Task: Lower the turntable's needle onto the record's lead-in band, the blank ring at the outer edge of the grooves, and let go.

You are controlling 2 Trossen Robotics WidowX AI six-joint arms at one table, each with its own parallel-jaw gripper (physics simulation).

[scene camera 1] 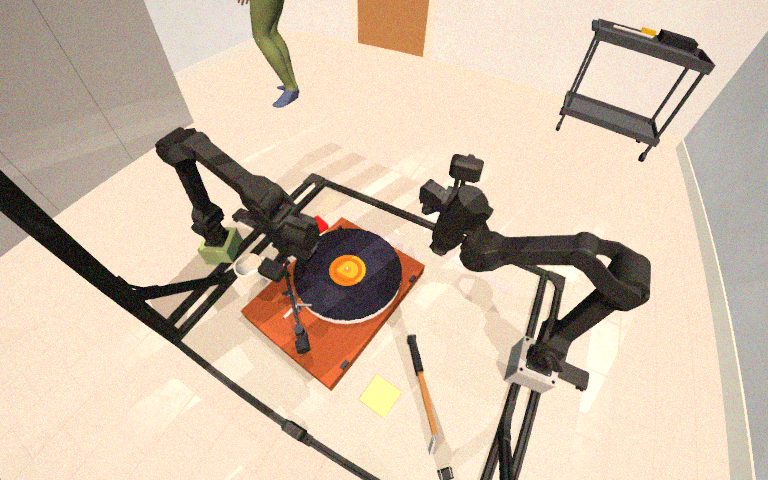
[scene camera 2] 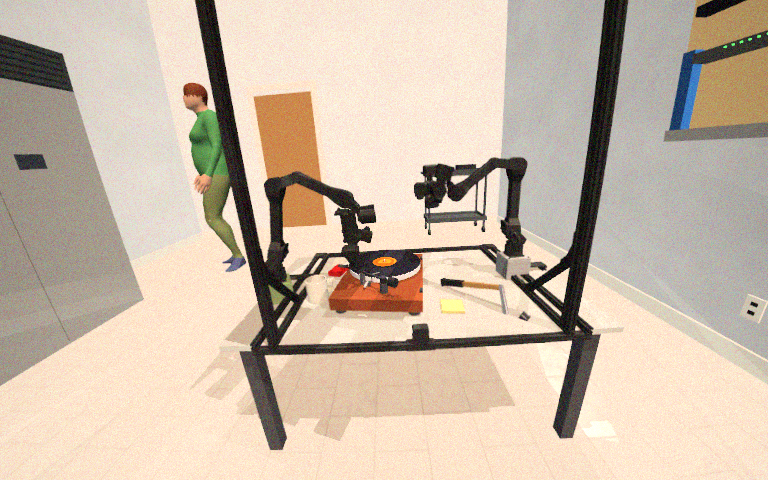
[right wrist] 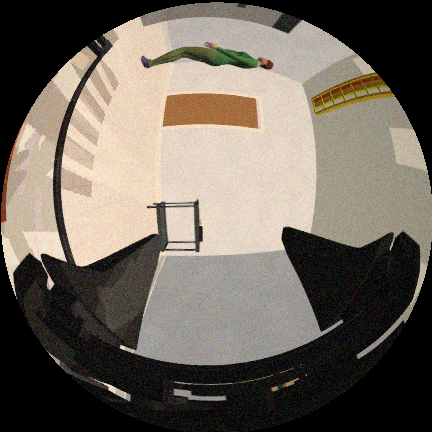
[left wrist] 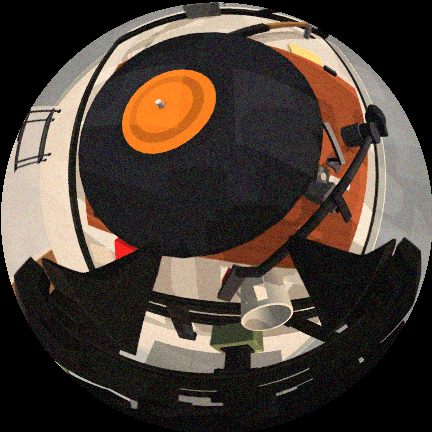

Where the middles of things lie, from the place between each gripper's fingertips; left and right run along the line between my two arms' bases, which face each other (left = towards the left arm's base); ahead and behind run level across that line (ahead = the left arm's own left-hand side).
Right now my right hand is 390 mm past the hammer (scene camera 1: 411,339), 330 mm above it and 60 mm to the left of it. The rest, counted from my right hand: tonearm (left wrist: 375,120): 330 mm behind, 310 mm to the left, 270 mm below; then white mug (scene camera 1: 245,267): 490 mm to the left, 340 mm below, 280 mm behind.
Now: left hand 100 mm past the tonearm, 40 mm to the left of it and 10 mm above it. The rest, counted from my left hand: hammer 420 mm to the right, 160 mm behind, 80 mm below; white mug 140 mm to the left, 80 mm below, 50 mm behind.
